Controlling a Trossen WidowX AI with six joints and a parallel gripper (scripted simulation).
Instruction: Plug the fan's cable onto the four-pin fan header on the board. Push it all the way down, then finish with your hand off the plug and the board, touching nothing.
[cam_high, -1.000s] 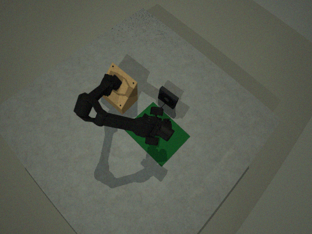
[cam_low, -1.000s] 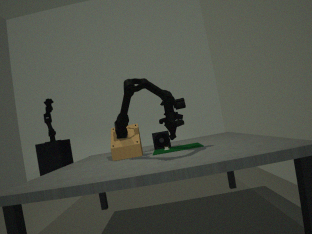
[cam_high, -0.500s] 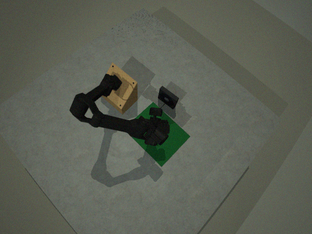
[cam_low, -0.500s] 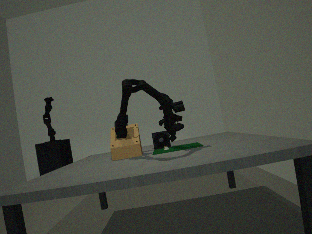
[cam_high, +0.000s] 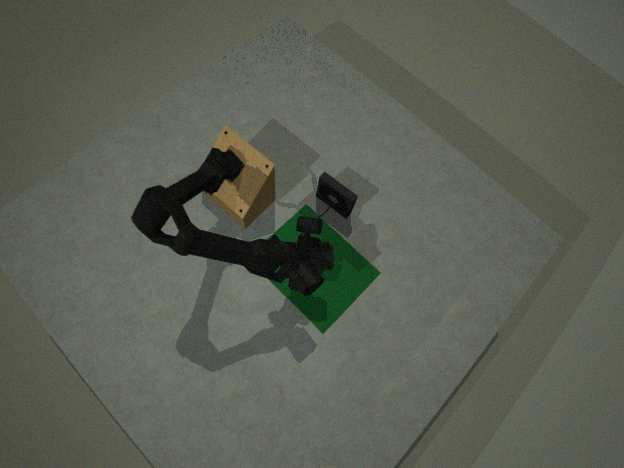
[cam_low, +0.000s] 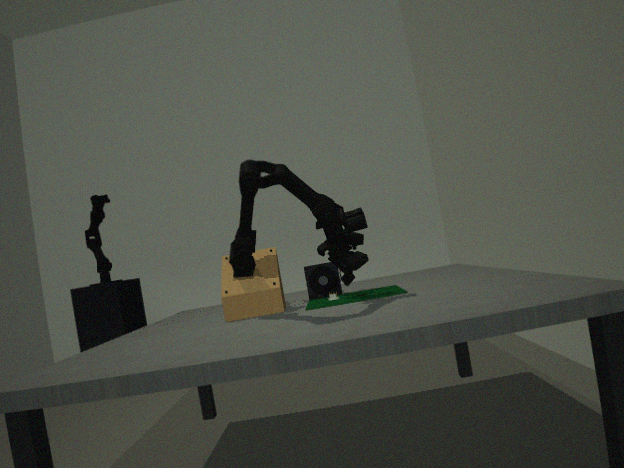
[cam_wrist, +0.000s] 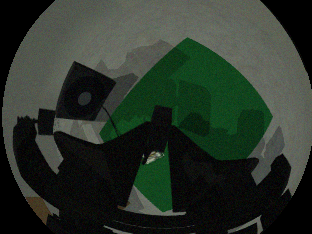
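My gripper tip is now 1 cm short of the green board, 1 cm to the left of it and 9 cm above it. The rest, counted from my gripper tip: dark plug: 1 cm behind, 1 cm below; then black fan: 9 cm behind, 16 cm to the left, 1 cm below.
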